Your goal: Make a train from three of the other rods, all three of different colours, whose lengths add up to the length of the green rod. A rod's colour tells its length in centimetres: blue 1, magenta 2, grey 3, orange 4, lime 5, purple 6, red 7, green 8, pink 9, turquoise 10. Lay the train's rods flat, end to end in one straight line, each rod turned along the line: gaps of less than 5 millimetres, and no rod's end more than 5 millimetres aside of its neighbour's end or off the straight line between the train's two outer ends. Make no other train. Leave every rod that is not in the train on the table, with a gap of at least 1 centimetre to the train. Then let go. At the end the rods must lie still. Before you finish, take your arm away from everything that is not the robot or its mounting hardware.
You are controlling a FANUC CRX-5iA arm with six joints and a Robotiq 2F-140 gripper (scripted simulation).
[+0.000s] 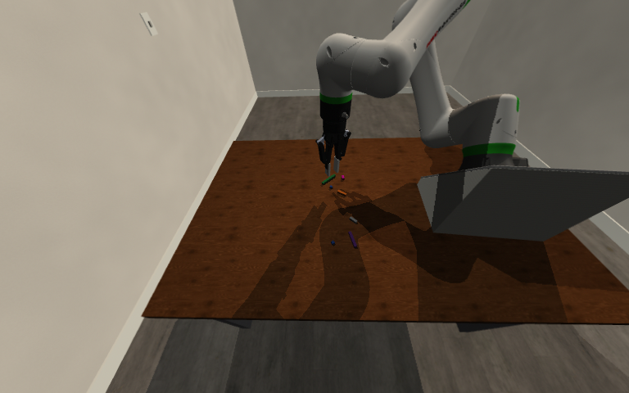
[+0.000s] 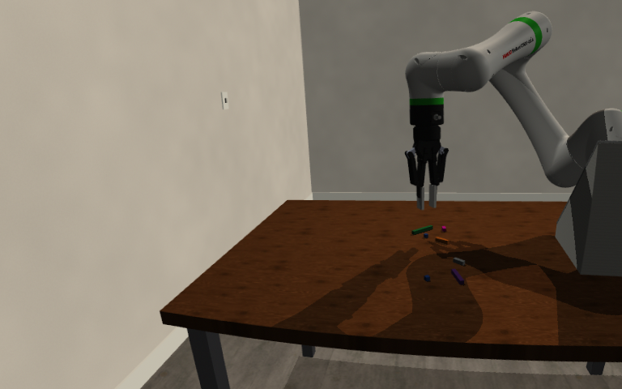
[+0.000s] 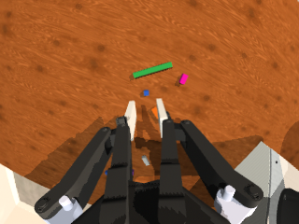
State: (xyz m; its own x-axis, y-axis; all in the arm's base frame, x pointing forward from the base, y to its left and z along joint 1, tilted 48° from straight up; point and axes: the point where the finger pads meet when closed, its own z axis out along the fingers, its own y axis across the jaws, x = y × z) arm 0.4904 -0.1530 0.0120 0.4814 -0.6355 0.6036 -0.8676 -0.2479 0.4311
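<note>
Right now my hand is 8 cm past the grey rod, 17 cm to the right of it and 12 cm above it. Round my hand: green rod 1 cm ahead, 5 cm to the right, 12 cm below; then orange rod 4 cm behind, 4 cm to the left, 12 cm below; then magenta rod 6 cm behind, 6 cm to the right, 12 cm below.
</note>
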